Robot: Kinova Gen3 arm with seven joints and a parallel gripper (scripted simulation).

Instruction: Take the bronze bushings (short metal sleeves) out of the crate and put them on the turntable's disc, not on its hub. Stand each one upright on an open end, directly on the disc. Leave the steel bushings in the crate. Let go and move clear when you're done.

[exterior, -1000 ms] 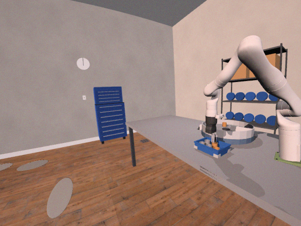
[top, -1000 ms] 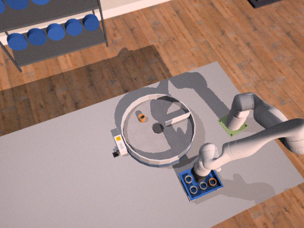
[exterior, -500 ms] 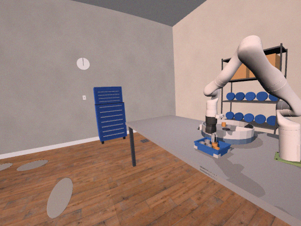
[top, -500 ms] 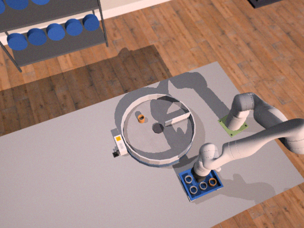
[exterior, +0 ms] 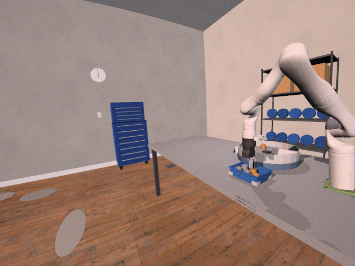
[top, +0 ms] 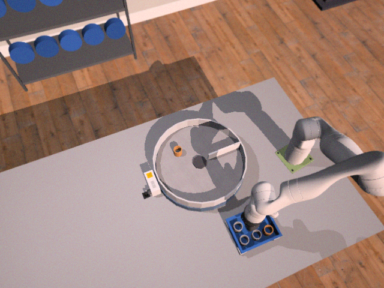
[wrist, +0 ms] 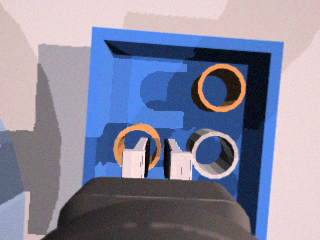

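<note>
My hand is 4 cm above the blue crate and 2 cm to the right of it. From my hand the other things lie so: turntable disc: 34 cm to the right, 10 cm ahead, 1 cm below.
</note>
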